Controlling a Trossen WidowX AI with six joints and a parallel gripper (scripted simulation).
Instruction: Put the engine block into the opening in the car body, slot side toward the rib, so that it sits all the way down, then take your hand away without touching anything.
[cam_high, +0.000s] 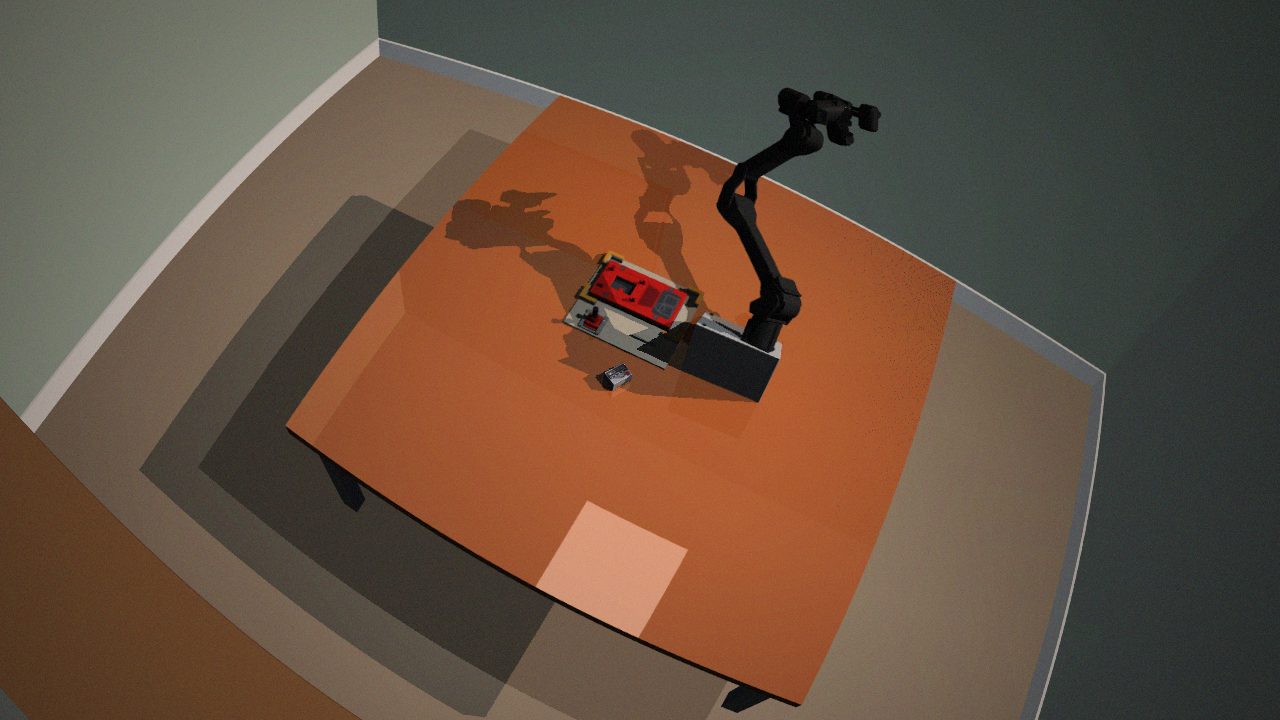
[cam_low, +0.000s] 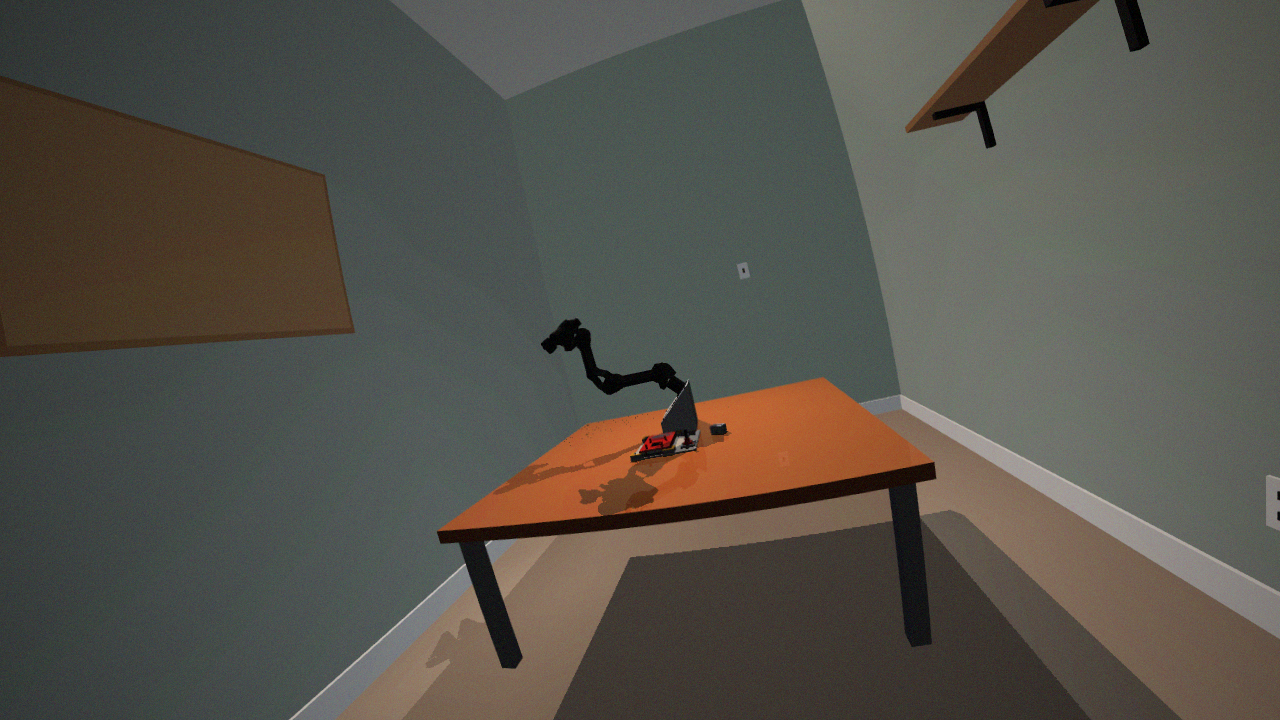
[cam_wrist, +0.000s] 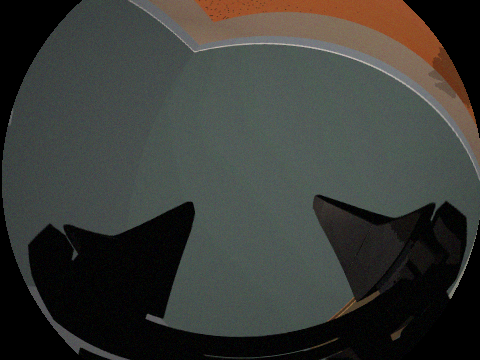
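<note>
Now: gripper tip 70 cm to the right of the grey engine block, 47 cm above it and 20 cm short of it. Round my gripper tip: grey base plate 51 cm to the left, 47 cm below, 27 cm ahead.
</note>
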